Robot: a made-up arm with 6 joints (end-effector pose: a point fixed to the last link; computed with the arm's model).
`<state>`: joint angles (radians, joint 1 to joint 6).
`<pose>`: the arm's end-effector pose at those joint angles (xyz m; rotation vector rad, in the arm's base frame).
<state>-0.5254 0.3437 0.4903 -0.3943 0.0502 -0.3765</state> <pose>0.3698 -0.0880 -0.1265 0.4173 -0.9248 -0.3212</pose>
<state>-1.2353 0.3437 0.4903 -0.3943 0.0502 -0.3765</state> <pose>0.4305 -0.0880 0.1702 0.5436 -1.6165 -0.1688</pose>
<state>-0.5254 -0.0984 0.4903 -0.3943 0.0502 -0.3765</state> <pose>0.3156 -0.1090 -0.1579 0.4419 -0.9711 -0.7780</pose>
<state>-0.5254 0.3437 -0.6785 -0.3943 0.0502 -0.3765</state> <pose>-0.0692 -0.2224 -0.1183 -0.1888 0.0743 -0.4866</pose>
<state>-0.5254 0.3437 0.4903 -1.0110 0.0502 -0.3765</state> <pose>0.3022 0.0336 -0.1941 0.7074 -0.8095 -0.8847</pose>
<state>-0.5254 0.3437 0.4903 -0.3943 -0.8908 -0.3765</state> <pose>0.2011 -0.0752 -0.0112 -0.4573 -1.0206 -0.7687</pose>
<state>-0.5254 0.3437 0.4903 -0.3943 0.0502 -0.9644</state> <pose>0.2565 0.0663 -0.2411 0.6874 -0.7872 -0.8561</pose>
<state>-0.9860 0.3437 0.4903 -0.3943 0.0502 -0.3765</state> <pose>0.4336 -0.0880 0.0619 0.5019 -1.3740 -0.2276</pose>
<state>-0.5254 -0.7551 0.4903 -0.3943 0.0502 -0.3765</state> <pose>0.2336 -0.0873 -0.2054 0.4523 -0.9815 -1.4647</pose>
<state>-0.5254 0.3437 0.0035 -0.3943 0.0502 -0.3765</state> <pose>0.1913 -0.1545 -0.1892 0.1627 -0.5120 -0.4033</pose>
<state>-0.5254 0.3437 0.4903 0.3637 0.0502 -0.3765</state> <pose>0.4761 -0.1311 0.0232 0.0391 -0.9784 0.3698</pose>
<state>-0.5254 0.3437 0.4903 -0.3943 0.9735 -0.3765</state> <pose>0.4849 0.0652 -0.1880 1.2189 -0.6899 0.1699</pose>
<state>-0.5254 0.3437 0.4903 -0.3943 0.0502 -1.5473</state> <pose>0.1947 0.2785 -0.2535 0.9362 -0.5890 -1.3807</pose>
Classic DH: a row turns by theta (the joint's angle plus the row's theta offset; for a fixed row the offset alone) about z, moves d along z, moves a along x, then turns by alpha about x. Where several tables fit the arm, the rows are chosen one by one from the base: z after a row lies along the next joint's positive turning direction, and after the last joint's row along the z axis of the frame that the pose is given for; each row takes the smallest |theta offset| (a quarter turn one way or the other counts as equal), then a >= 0, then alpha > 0; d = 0 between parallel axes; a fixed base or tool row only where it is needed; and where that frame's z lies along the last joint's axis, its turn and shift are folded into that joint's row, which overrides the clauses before.
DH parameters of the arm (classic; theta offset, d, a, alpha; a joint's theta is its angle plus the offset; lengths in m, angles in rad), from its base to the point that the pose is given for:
base (fixed): 0 0.1037 0 -1.5708
joint 1: 0 0.0409 0.1263 1.5708
joint 2: 0 0.0306 0.0025 1.5708
joint 3: 0 -0.007 0.0314 -1.5708
joint 4: -1.5708 -0.3239 0.0017 -1.5708
joint 5: 0 0.0231 -0.133 1.5708
joint 6: -0.0254 0 0.3851 0
tool (fixed): 1.5962 -0.0444 0 0

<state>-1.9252 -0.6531 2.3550 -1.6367 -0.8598 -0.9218</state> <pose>-0.3589 0.1384 0.5000 -2.4267 0.5794 -0.1084</pose>
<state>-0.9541 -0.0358 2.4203 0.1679 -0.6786 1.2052</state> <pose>-0.4313 0.0742 0.4728 -1.6910 -2.1860 -1.0987</pose>
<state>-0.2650 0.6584 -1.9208 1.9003 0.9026 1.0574</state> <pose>-0.4105 0.0993 0.2414 -2.4644 -1.4512 -0.7648</pose>
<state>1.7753 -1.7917 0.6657 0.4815 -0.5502 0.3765</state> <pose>0.0209 -0.2901 0.1675 -1.6818 1.6532 0.1991</pose>
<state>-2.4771 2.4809 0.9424 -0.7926 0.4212 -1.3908</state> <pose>0.3486 -0.1022 0.2057 -0.1506 -1.2845 0.8166</pose>
